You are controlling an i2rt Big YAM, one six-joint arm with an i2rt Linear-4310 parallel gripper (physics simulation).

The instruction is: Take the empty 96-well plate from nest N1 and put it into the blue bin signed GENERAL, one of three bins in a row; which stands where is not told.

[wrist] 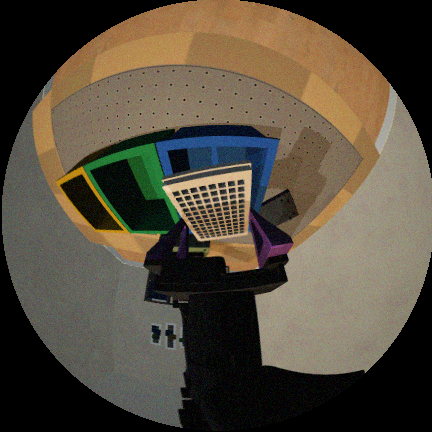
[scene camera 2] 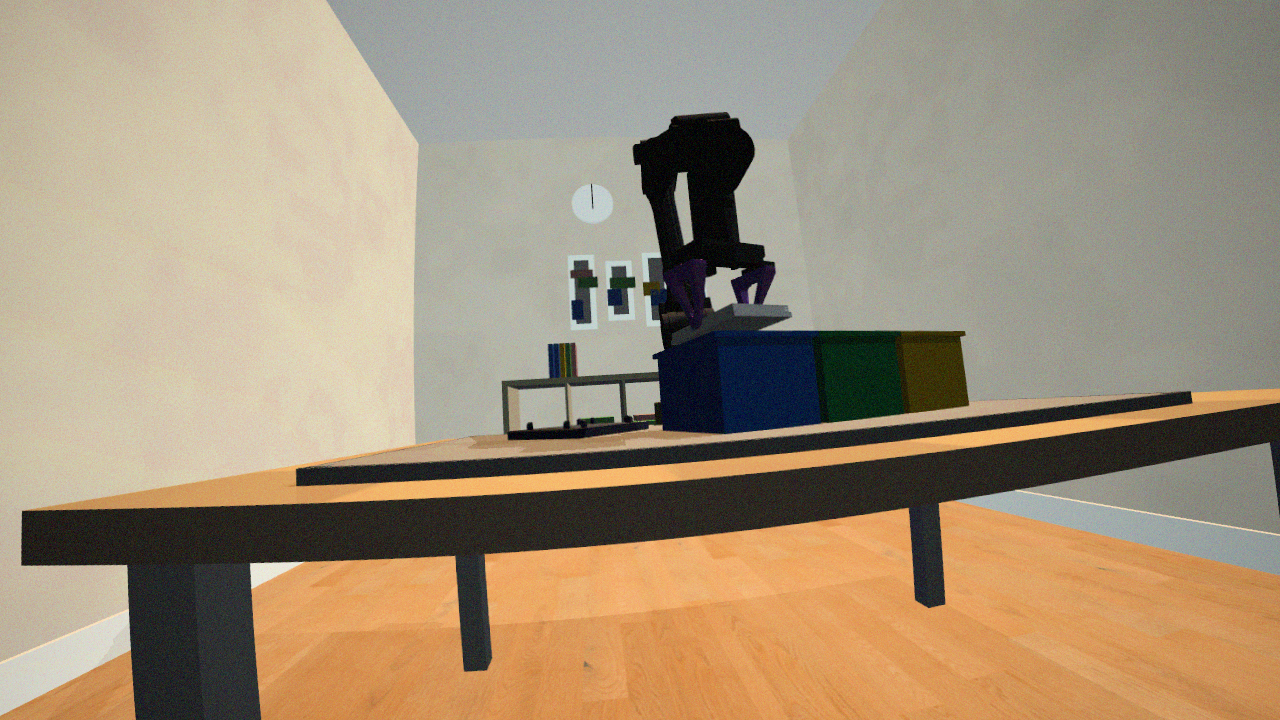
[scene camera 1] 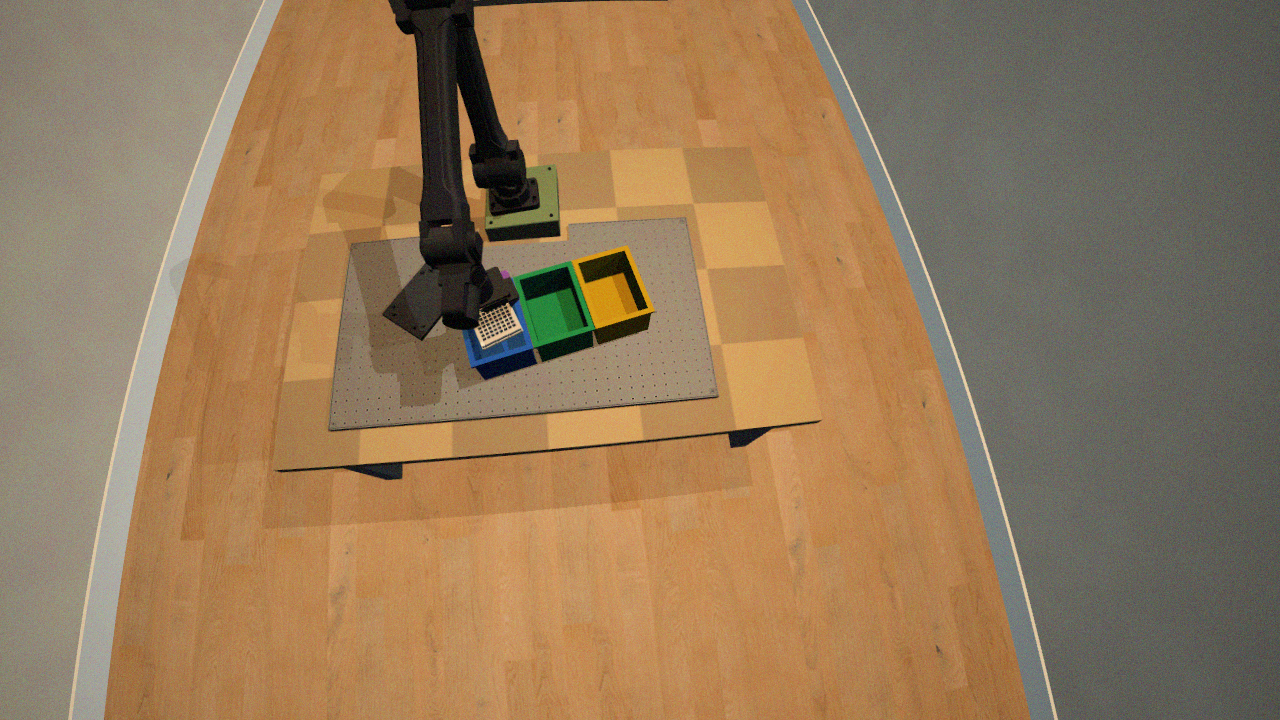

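Where they show: gripper, fingertip midpoint: (wrist: 216,213) (scene camera 2: 725,329) (scene camera 1: 490,313); arm's base, origin of the base link: (scene camera 1: 514,198).
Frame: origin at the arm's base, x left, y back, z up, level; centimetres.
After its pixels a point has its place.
Note:
The white 96-well plate (scene camera 1: 497,325) @(z 7.8, x -4.5, y -37.4 cm) (scene camera 2: 747,315) @(z 7.3, x -5.9, y -41.6 cm) (wrist: 217,210) @(z 8.1, x -5.6, y -35.8 cm) is held tilted between the purple fingers of my gripper (scene camera 2: 720,311) @(z 7.2, x -5.7, y -34.3 cm) (wrist: 216,213) @(z 7.2, x -5.7, y -34.3 cm), which is shut on it. The plate is over the blue bin (scene camera 1: 505,364) @(z 0.4, x -4.8, y -42.9 cm) (scene camera 2: 769,380) @(z 0.3, x -4.8, y -42.9 cm) (wrist: 215,141) @(z 5.3, x -4.4, y -42.7 cm), close above its rim in the scene camera 2 view. Whether it touches the rim cannot be told. The blue bin stands at the end of the row, beside the green one. The dark nest (scene camera 1: 409,306) @(z -3.5, x -26.6, y -24.0 cm) (scene camera 2: 572,432) @(z -3.9, x -24.7, y -32.1 cm) (wrist: 281,207) @(z -3.5, x -25.1, y -26.9 cm) lies beside the blue bin, with no plate on its visible part. No bin sign or nest label is readable.
The green bin (scene camera 1: 565,346) @(z 0.0, x 8.0, y -40.6 cm) (scene camera 2: 859,380) @(z -0.3, x 7.4, y -40.8 cm) (wrist: 145,151) @(z 5.3, x 3.1, y -41.2 cm) stands against the blue bin, and the yellow bin (scene camera 1: 623,327) @(z 0.6, x 20.8, y -38.4 cm) (scene camera 2: 932,371) @(z 0.2, x 20.1, y -38.5 cm) is at the row's other end. All stand on the grey perforated board (scene camera 1: 626,376) @(z -4.7, x 20.1, y -47.6 cm) (wrist: 200,100) @(z -4.7, x -1.6, y -46.6 cm). The arm's green base block (scene camera 1: 547,201) @(z 0.6, x 7.9, y -2.6 cm) is behind.

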